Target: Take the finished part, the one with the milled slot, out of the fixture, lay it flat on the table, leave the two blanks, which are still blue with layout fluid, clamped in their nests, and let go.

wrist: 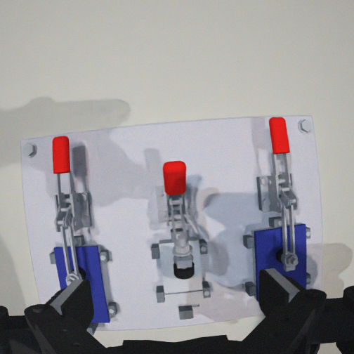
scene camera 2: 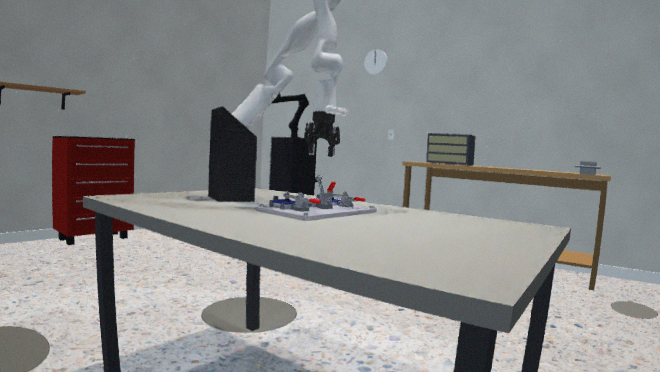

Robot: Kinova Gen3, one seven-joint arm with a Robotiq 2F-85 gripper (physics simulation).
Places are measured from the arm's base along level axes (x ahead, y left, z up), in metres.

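Pixels of known places: gripper, between the fingertips: [scene camera 2: 321, 155]; arm's base, origin of its link: [scene camera 2: 236, 127].
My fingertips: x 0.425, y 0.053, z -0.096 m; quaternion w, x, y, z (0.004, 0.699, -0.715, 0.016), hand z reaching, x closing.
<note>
Ahead of a thing's pixels: the offset from my fingertips to its top centre. "*": to the spot under its first point. Level surfaces: height alone.
The finished part [wrist: 167, 256], a bare grey plate, lies in the middle nest of the fixture, partly under the clamp there; its slot is hard to make out. The middle clamp's red handle @(* dx +0.066, dy -0.015, dz -0.097 m) [scene camera 2: 331, 186] [wrist: 174, 178] stands raised, and its arm with the black tip [wrist: 184, 271] juts up over the part. Two blue blanks, one on the left [wrist: 95, 282] and one on the right [wrist: 266, 250] in the wrist view, sit in the outer nests under lowered clamps. My gripper [scene camera 2: 321, 153] [wrist: 174, 294] is open and empty, well above the fixture.
The pale fixture plate @(* dx +0.123, dy -0.030, dz -0.180 m) [scene camera 2: 340, 214] [wrist: 125, 150] lies on the table @(dz -0.188 m) [scene camera 2: 400, 240]. The outer clamps' red handles [wrist: 61, 155] [wrist: 279, 135] lie low, pointing towards the top of the wrist view. The arm's black pedestal [scene camera 2: 232, 165] stands at the table's back left.
</note>
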